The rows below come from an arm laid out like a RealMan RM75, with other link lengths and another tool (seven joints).
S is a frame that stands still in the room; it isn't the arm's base.
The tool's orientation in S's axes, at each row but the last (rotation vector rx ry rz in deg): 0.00, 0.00, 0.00; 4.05, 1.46, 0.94; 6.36, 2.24, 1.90; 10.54, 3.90, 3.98; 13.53, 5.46, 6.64; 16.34, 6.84, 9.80; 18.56, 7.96, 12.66; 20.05, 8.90, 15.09; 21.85, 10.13, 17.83; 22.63, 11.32, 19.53
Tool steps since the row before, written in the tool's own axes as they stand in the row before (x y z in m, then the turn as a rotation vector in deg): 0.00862, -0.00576, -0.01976, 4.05, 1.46, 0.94; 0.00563, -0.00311, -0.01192, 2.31, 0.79, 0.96; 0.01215, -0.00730, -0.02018, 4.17, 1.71, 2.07; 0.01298, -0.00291, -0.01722, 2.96, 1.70, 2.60; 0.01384, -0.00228, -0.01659, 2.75, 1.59, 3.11; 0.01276, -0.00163, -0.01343, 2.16, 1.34, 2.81; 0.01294, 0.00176, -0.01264, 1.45, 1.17, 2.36; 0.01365, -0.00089, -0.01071, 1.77, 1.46, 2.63; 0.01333, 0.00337, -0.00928, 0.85, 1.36, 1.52; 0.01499, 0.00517, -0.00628, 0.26, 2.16, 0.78
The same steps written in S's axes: 0.00862, -0.00576, -0.01976, 4.05, 1.46, 0.94; 0.00537, -0.00217, -0.01225, 2.32, 0.76, 0.96; 0.01154, -0.00460, -0.02130, 4.20, 1.62, 2.09; 0.01183, 0.00123, -0.01822, 3.03, 1.42, 2.68; 0.01213, 0.00331, -0.01771, 2.89, 1.17, 3.17; 0.01084, 0.00443, -0.01445, 2.31, 0.91, 2.86; 0.01002, 0.00848, -0.01258, 1.58, 0.72, 2.46; 0.01114, 0.00642, -0.01168, 1.87, 0.98, 2.78; 0.00950, 0.01050, -0.00864, 0.78, 0.97, 1.83; 0.01079, 0.01205, -0.00540, -0.18, 1.70, 1.55
